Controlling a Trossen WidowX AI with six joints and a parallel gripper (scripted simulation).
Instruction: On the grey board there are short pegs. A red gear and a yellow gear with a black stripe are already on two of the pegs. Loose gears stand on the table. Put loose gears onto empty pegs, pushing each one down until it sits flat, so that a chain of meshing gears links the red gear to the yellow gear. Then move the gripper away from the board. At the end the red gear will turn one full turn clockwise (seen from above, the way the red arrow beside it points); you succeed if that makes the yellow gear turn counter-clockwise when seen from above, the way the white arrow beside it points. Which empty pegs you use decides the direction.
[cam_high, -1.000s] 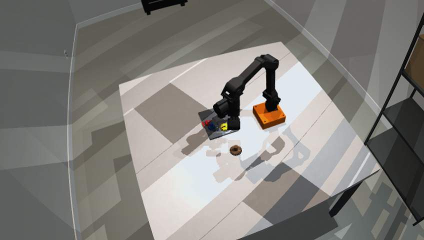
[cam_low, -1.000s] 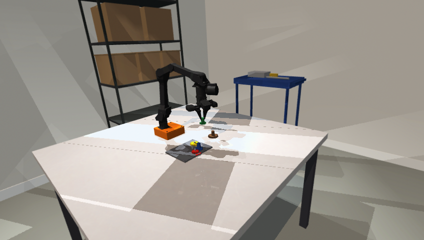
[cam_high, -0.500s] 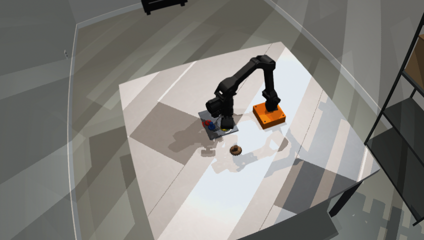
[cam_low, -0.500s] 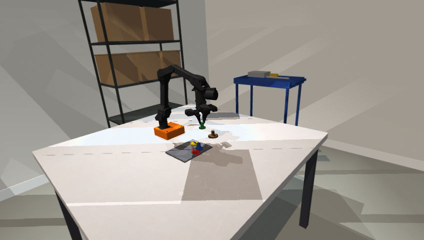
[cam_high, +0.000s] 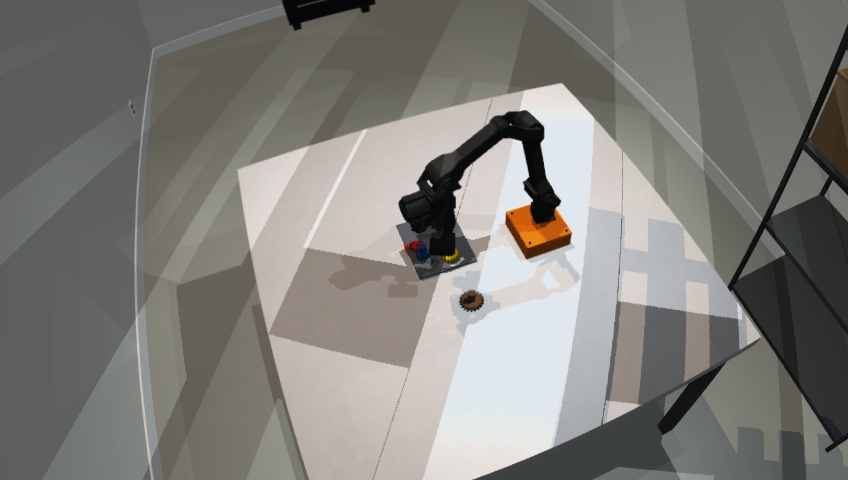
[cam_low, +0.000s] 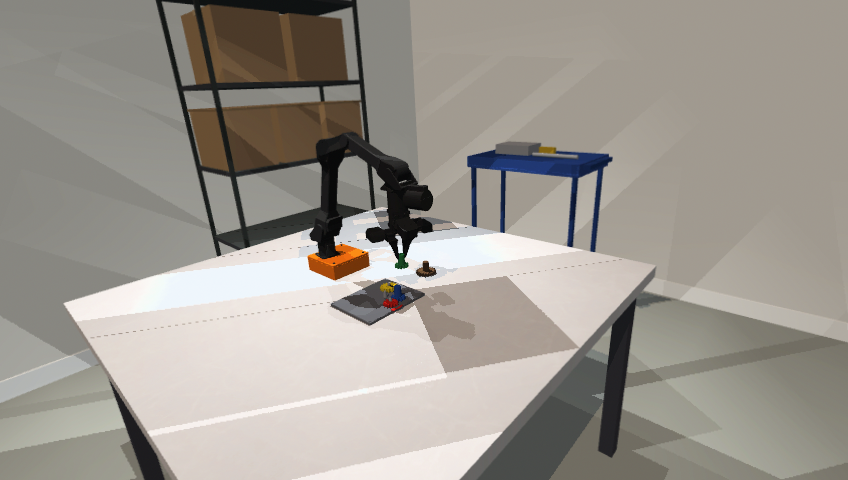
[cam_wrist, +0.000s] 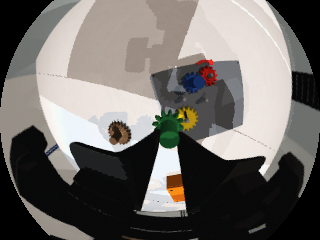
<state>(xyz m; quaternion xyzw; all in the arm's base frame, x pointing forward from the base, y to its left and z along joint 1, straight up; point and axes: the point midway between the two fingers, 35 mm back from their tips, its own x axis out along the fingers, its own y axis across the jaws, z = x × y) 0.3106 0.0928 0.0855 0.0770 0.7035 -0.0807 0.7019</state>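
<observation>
Now: gripper tip 8 cm above the blue gear, 6 cm to the left of it and 5 cm short of it. Round my gripper tip: red gear 9 cm to the right, 9 cm below, 7 cm ahead; then green gear 1 cm below; then yellow gear 9 cm below, 4 cm to the right, 2 cm behind.
</observation>
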